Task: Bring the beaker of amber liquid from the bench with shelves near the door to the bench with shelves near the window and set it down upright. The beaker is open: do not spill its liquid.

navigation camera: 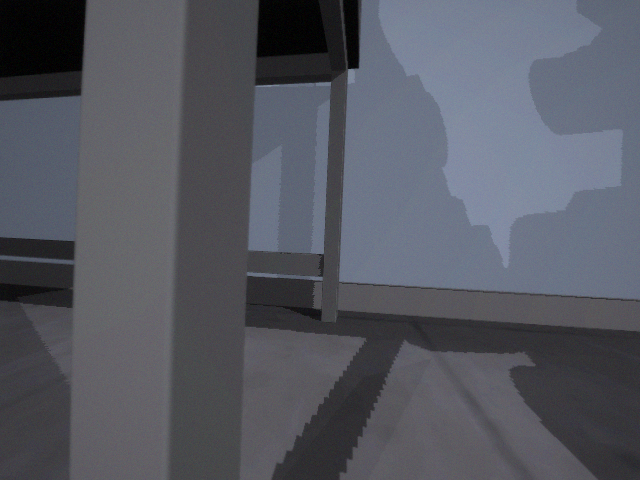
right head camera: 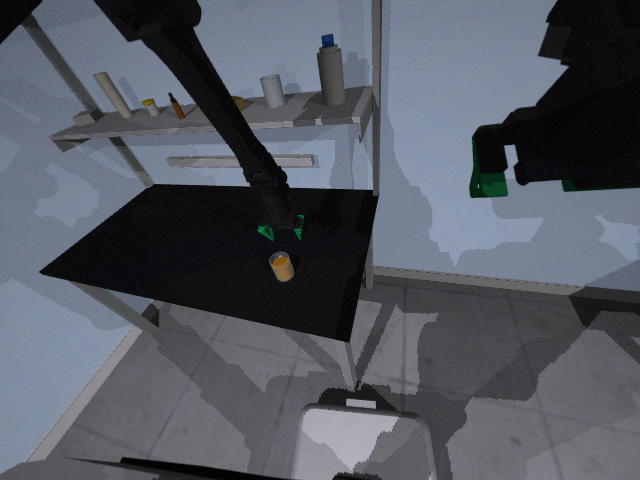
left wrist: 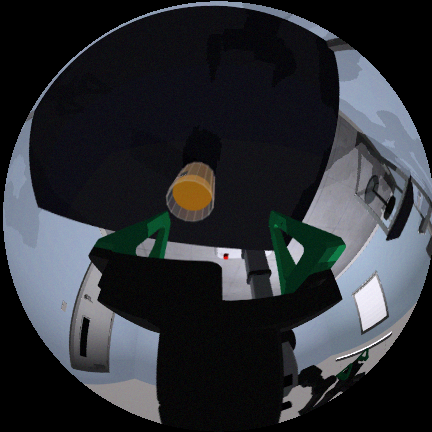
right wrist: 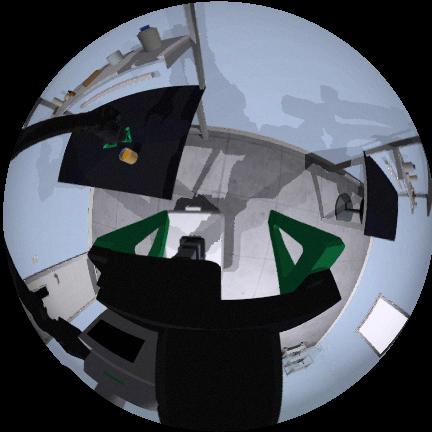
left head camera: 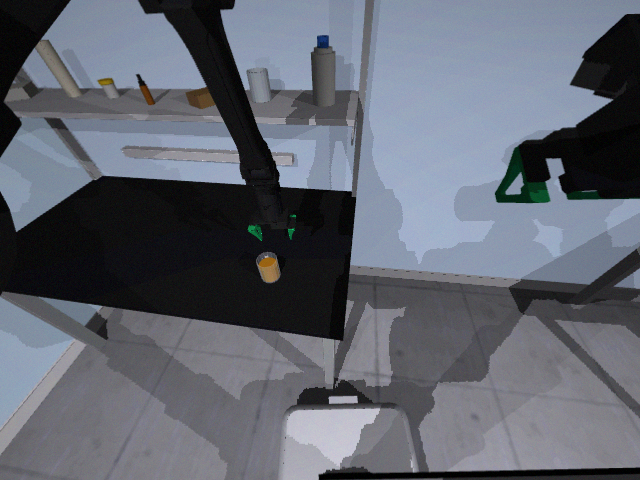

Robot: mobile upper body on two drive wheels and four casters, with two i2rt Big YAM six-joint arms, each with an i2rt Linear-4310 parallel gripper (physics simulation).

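Note:
The open beaker of amber liquid (left head camera: 268, 269) (right head camera: 282, 268) (left wrist: 192, 192) (right wrist: 128, 156) stands upright on the black bench top (left head camera: 155, 248) (right head camera: 180, 258) (left wrist: 125, 90) (right wrist: 160, 170) with a shelf above it. My left gripper (left head camera: 275, 238) (right head camera: 286, 238) (left wrist: 219, 215) (right wrist: 123, 142) is open and empty over this bench, behind the beaker in the head views. In the left wrist view the beaker is ahead of the fingers, nearer the left-hand finger in the picture. My right gripper (left head camera: 555, 198) (right head camera: 535, 193) (right wrist: 218, 215) is open and empty, off to the right. Another bench (left wrist: 401, 210) (right wrist: 381, 200) with shelves shows at the right of the wrist views.
The shelf (left head camera: 170, 111) (right head camera: 299, 116) holds a grey bottle (left head camera: 323, 77) (right head camera: 330, 74) with a blue cap, a white cylinder (left head camera: 259, 85) (right head camera: 272, 90) and smaller items. A bench leg (navigation camera: 155, 232) stands close in the navigation view. A stool (right wrist: 344, 208) is by the other bench.

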